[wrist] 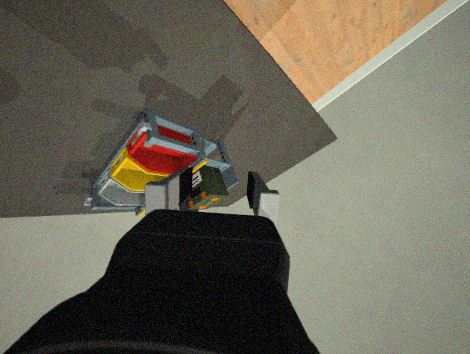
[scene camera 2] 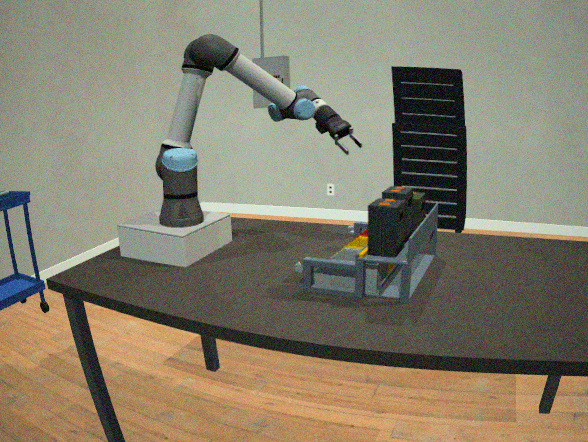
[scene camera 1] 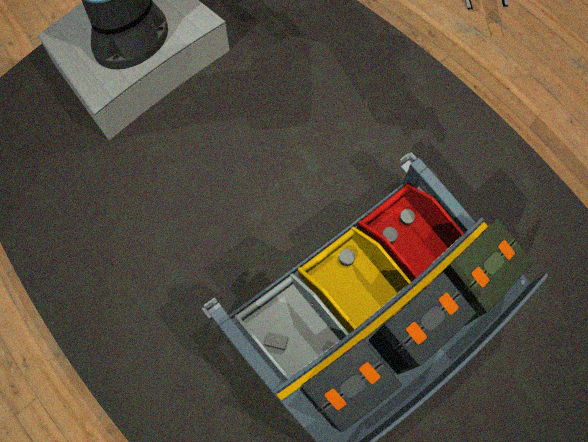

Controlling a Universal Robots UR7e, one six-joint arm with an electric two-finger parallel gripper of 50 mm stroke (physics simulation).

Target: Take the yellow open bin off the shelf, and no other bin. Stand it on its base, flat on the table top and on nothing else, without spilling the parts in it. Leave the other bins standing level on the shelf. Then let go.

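Places are measured from the arm's base along level axes (x left, y ahead, z down), in metres.
Pixels of known places: gripper, fingertip midpoint: (wrist: 220, 181) (scene camera 2: 354, 149) (scene camera 1: 488, 7); arm's base, link origin: (scene camera 2: 181, 221) (scene camera 1: 129, 38).
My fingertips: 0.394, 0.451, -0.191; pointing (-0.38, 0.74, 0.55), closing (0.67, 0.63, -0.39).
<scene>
For each thing: its top centre in the pictures, then the offset to it from my fingertips, as dx, dy, dz. Level surfaces: height alone.
- yellow open bin, top centre: (scene camera 1: 367, 285) (scene camera 2: 365, 242) (wrist: 150, 183) -0.365, +0.151, +0.209
- red bin, top centre: (scene camera 1: 425, 236) (wrist: 170, 163) -0.253, +0.153, +0.209
- grey bin, top centre: (scene camera 1: 301, 337) (scene camera 2: 351, 254) (wrist: 133, 199) -0.477, +0.150, +0.209
- round grey part, top centre: (scene camera 1: 347, 256) -0.343, +0.091, +0.271
- table, surface height: dz +0.291
- green case, top centre: (scene camera 1: 494, 263) -0.254, +0.251, +0.092
- yellow-edged rail, top centre: (scene camera 1: 394, 309) -0.366, +0.202, +0.178
The yellow open bin (scene camera 1: 345, 292) (scene camera 2: 357, 243) (wrist: 132, 176) sits in the shelf (scene camera 1: 445, 192) (scene camera 2: 424, 239), between the red bin (scene camera 1: 422, 240) (wrist: 160, 159) and the grey bin (scene camera 1: 305, 312) (wrist: 119, 194). One round grey part (scene camera 1: 347, 257) lies in the yellow bin. The red bin holds two round parts; the grey bin holds a flat square part. In scene camera 2 the bins are mostly hidden by the shelf frame and cases. My gripper (scene camera 1: 487, 5) (scene camera 2: 354, 149) (wrist: 220, 181) is open and empty, high above the table (scene camera 1: 200, 200) (scene camera 2: 240, 300), well clear of the bins.
Two dark cases (scene camera 1: 350, 387) (scene camera 1: 432, 320) and a green case (scene camera 1: 492, 265) with orange latches stand upright behind the bins and rise above them in scene camera 2. A yellow-edged rail (scene camera 1: 380, 315) runs between bins and cases. The arm's pale base block (scene camera 1: 170, 92) (scene camera 2: 152, 246) stands across the table.
</scene>
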